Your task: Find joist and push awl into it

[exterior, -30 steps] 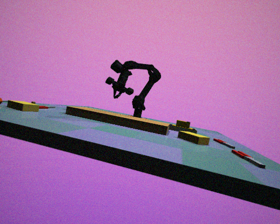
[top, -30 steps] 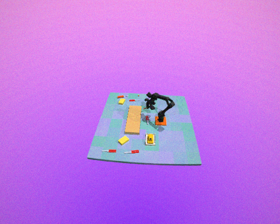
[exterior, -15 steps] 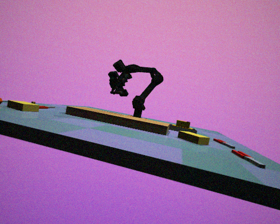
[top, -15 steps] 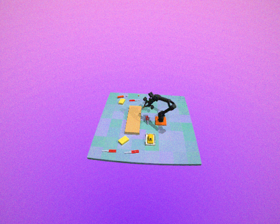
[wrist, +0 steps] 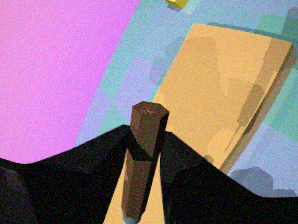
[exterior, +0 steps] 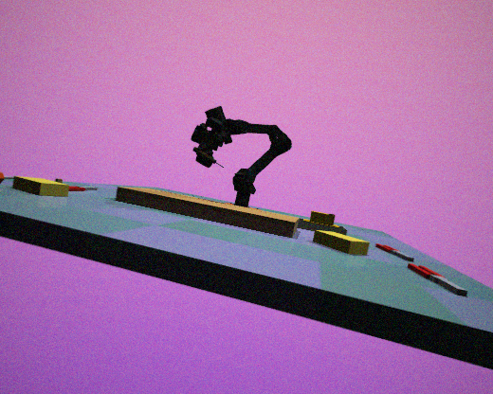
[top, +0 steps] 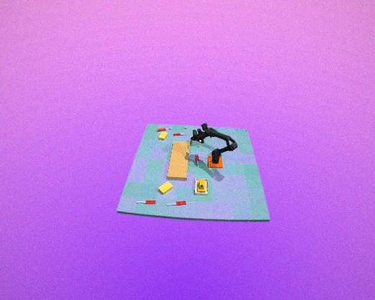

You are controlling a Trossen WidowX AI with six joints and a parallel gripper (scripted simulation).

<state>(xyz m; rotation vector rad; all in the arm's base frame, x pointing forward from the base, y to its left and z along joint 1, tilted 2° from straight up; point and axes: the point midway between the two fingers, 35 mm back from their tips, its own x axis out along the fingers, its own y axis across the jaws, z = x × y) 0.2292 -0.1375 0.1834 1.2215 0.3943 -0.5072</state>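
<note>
Now: gripper tip 50 mm to the right of the awl and 20 mm above it. From my gripper tip the other things lie so: yellow stud finder: 470 mm to the left, 140 mm below, 90 mm behind; then white tray: 460 mm to the left, 180 mm below, 90 mm behind.
</note>
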